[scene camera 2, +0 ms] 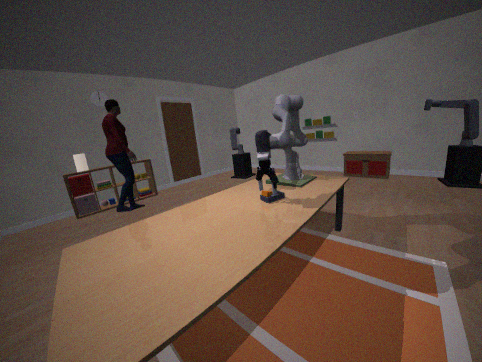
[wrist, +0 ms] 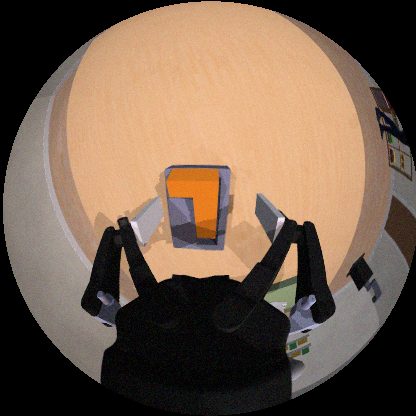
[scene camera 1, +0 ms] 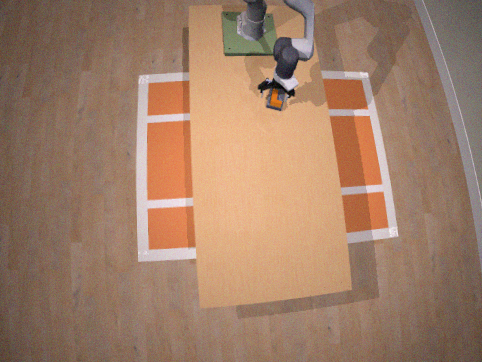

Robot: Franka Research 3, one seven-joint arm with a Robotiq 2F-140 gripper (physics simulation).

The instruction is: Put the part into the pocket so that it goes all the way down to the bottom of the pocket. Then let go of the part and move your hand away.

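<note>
The orange L-shaped part (scene camera 1: 274, 100) (scene camera 2: 267, 193) (wrist: 205, 200) lies in the pocket of the grey-blue block (scene camera 1: 274, 108) (scene camera 2: 272, 198) (wrist: 225, 200). In the wrist view, the end of the part away from the robot base stands above the rim and overlaps it at the left. Its narrow end looks lower, with a dark gap beside it, so the part looks tilted. The pocket's bottom is hidden under the part. My gripper (scene camera 1: 277, 91) (scene camera 2: 268, 188) (wrist: 207, 204) is open and empty, with one finger on each side of the block, apart from it.
The block stands on the wooden table (scene camera 1: 265, 200) (scene camera 2: 175, 265) (wrist: 215, 100), near the green base plate (scene camera 1: 235, 47) (scene camera 2: 305, 180) (wrist: 283, 291) of the arm. A person (scene camera 2: 116, 140) stands beyond the table near a low shelf.
</note>
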